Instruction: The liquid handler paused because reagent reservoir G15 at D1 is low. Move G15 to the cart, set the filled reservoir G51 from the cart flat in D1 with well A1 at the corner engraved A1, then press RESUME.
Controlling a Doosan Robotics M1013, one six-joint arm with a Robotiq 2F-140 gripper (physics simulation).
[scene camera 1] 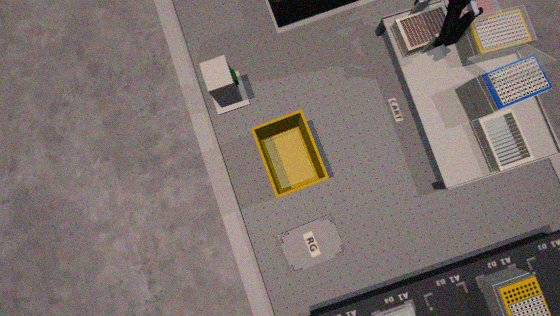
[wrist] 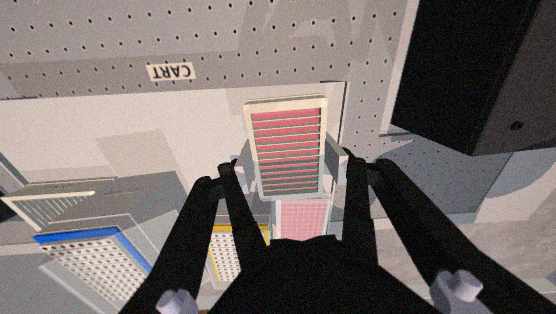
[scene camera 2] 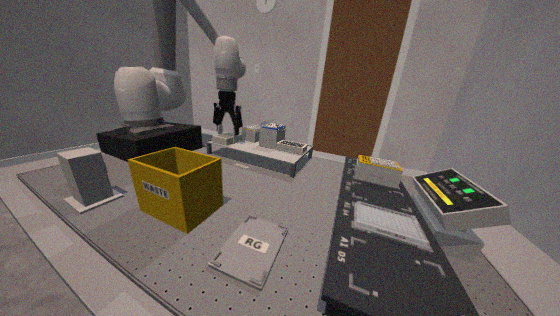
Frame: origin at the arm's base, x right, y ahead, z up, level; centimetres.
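Seen in the pictures: gripper, fingertip midpoint: (scene camera 1: pixel 419 33) (wrist: pixel 286 145); arm's base, origin of the base link: (scene camera 2: pixel 147 129).
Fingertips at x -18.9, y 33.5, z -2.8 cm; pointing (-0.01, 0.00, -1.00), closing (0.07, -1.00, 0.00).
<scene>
Pixels of each thing's top centre, then the offset from my fingertips to it. "*": a spot on its surface instead.
- pale reservoir with red liquid, middle of its top: (wrist: pixel 288 158) (scene camera 1: pixel 426 26) (scene camera 2: pixel 228 135) dx -0.4, dy +0.0, dz +2.5 cm
- cart, middle of its top: (wrist: pixel 184 194) (scene camera 1: pixel 470 82) (scene camera 2: pixel 262 143) dx -7.3, dy +15.5, dz +0.0 cm
- touch panel, surface spot: (scene camera 2: pixel 457 190) * dx +16.8, dy +80.3, dz +6.7 cm
- Blue-rimmed, middle of its top: (wrist: pixel 109 274) (scene camera 1: pixel 518 80) (scene camera 2: pixel 273 125) dx -10.1, dy +19.6, dz +9.2 cm
- yellow-rimmed, middle of its top: (wrist: pixel 239 260) (scene camera 1: pixel 501 29) (scene camera 2: pixel 255 127) dx -14.0, dy +7.0, dz +5.9 cm
- pink plate, middle of its top: (wrist: pixel 302 228) (scene camera 1: pixel 473 7) dx -14.5, dy -2.2, dz +0.8 cm
- yellow waste bin, middle of its top: (scene camera 1: pixel 289 152) (scene camera 2: pixel 176 158) dx +39.9, dy +20.1, dz +6.9 cm
- RG plate, middle of its top: (scene camera 2: pixel 253 241) (scene camera 1: pixel 312 244) dx +40.7, dy +42.2, dz -5.2 cm
- D2 tip box, middle of its top: (scene camera 1: pixel 530 313) (scene camera 2: pixel 379 160) dx +2.6, dy +65.3, dz +5.8 cm
A pale reservoir with red liquid (scene camera 1: pixel 417 32) (scene camera 2: pixel 223 139) (wrist: pixel 286 150) is at the end of the cart (scene camera 1: pixel 450 160) (scene camera 2: pixel 260 159) (wrist: pixel 60 125) by the robot base. My gripper (scene camera 2: pixel 228 131) (wrist: pixel 286 145) is shut on it, pads against its two long sides. A second reservoir, with pale blue troughs (scene camera 1: pixel 506 141) (scene camera 2: pixel 292 146) (wrist: pixel 47 206), stands at the cart's other end. Their labels cannot be read. Position D1 (scene camera 1: pixel 549 246) shows partly at the right edge of scene camera 1, with no reservoir visible there. The touch panel (scene camera 2: pixel 457 190) shows a yellow bar and green squares; its text is unreadable.
Blue-rimmed (scene camera 1: pixel 517 81) (scene camera 2: pixel 273 134) (wrist: pixel 95 260) and yellow-rimmed (scene camera 1: pixel 501 31) (wrist: pixel 224 255) tip boxes stand on the cart, with a pink plate (wrist: pixel 302 219) beyond the held reservoir. A yellow waste bin (scene camera 1: pixel 295 155) (scene camera 2: pixel 202 200), RG plate (scene camera 1: pixel 327 232) (scene camera 2: pixel 230 262) and D2 tip box (scene camera 2: pixel 378 172) also show.
</scene>
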